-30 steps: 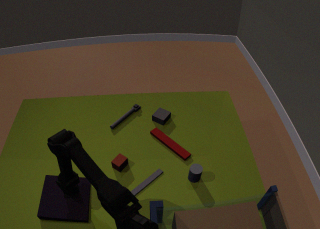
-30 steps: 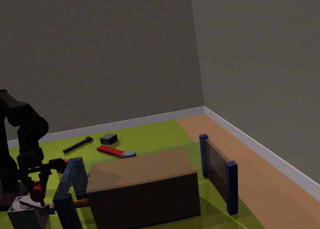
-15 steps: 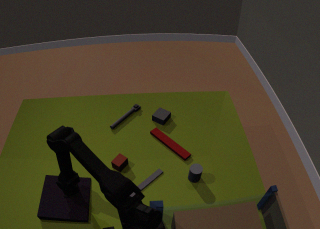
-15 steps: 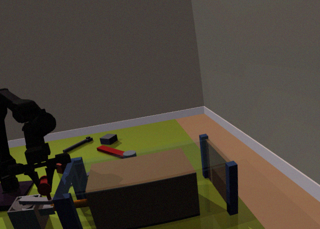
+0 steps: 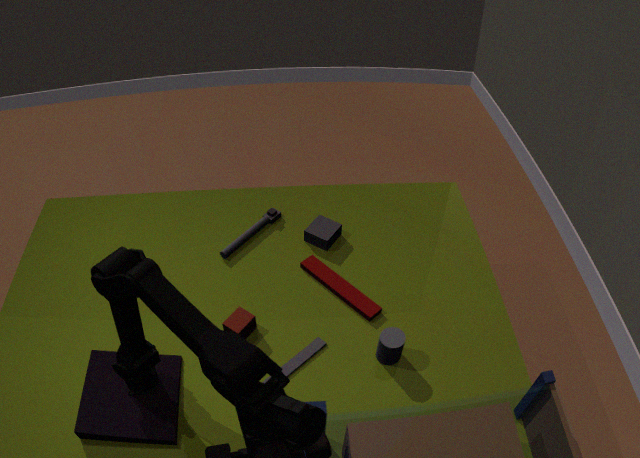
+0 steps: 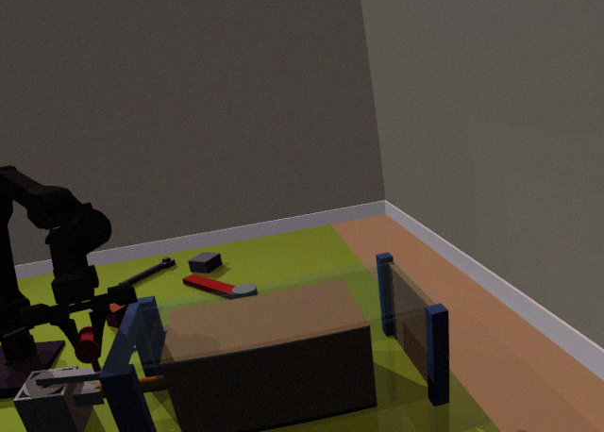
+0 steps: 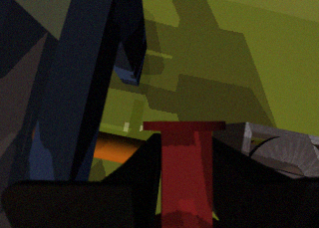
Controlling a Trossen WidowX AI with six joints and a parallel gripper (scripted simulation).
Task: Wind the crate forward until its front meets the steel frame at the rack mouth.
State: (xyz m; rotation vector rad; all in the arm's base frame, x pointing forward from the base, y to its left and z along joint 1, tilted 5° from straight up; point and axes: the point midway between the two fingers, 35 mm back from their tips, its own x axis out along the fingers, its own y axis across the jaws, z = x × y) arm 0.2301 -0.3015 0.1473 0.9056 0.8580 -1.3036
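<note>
The winch handle lies 4 cm behind my gripper tip, 2 cm to the left of it and 3 cm below it. Also, from my gripper tip: red crank grip: 2 cm to the left; blue steel frame: 6 cm ahead, 1 cm to the left, 3 cm below; grey winch: 12 cm behind, 3 cm to the left, 10 cm below.
</note>
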